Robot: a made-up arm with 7 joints.
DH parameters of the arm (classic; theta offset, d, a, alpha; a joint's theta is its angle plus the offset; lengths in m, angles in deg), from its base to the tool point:
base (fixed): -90 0.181 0 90
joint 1: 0 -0.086 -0.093 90
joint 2: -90 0.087 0.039 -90
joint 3: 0 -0.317 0.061 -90
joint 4: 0 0.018 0.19 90
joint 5: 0 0.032 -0.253 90
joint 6: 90 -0.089 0.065 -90
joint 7: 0 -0.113 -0.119 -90
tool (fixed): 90 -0.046 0 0
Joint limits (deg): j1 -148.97..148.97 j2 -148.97..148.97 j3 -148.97..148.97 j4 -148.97..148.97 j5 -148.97..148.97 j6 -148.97..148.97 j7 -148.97..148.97
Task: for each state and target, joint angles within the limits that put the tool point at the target. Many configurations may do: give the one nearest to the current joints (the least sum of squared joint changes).
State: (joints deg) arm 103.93 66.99 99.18 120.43 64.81 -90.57 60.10
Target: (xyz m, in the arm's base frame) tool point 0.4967 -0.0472 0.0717
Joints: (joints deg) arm 92.48 54.33 118.27 119.16 52.56 -93.23 52.94
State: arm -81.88 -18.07 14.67 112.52 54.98 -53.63 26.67
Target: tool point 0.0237 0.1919 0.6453
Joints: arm -94.76 -17.54 15.12 112.18 51.17 -51.26 26.88
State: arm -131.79 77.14 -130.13 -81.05 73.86 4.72 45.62
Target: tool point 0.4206 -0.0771 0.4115
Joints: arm -138.51 96.39 -131.98 -46.89 55.09 -34.92 8.70
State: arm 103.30 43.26 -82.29 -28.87 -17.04 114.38 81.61
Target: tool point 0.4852 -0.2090 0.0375
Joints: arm 128.82 26.88 -110.20 -30.76 -38.26 120.36 79.74
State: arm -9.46 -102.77 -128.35 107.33 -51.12 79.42 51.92
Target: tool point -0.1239 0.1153 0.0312
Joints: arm -34.00 -79.41 -148.97 80.38 -4.70 89.31 57.17
